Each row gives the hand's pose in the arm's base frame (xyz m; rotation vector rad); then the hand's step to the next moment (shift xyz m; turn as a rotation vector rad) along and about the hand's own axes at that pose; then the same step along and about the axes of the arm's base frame.
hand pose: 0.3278 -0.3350 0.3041 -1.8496 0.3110 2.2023
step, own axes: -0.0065 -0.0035 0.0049 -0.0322 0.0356 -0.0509
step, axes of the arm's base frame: -0.0024 0.0045 0.0072 0.0412 -0.0516 0.0231
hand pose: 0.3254 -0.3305 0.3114 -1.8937 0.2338 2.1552
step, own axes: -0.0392 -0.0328 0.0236 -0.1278 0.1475 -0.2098
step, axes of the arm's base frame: -0.0080 0.0346 0.0437 0.1692 -0.2130 0.0902
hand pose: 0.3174 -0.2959 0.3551 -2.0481 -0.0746 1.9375
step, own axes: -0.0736 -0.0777 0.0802 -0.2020 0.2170 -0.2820
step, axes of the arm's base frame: -0.0705 0.0704 0.0892 0.2216 -0.3117 0.1455
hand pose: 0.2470 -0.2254 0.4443 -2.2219 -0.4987 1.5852
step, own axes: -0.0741 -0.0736 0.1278 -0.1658 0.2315 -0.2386
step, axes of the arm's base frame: -0.1494 0.0396 0.0579 0.1926 -0.3029 0.0956
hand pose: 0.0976 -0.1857 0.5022 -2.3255 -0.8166 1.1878
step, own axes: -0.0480 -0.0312 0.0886 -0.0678 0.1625 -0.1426
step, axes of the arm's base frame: -0.1054 -0.0006 -0.0028 0.1373 -0.1785 0.0246
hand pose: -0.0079 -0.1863 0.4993 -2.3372 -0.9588 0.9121
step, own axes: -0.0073 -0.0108 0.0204 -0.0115 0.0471 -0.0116
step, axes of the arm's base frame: -0.0233 0.0048 -0.0043 0.0229 -0.0412 -0.0164
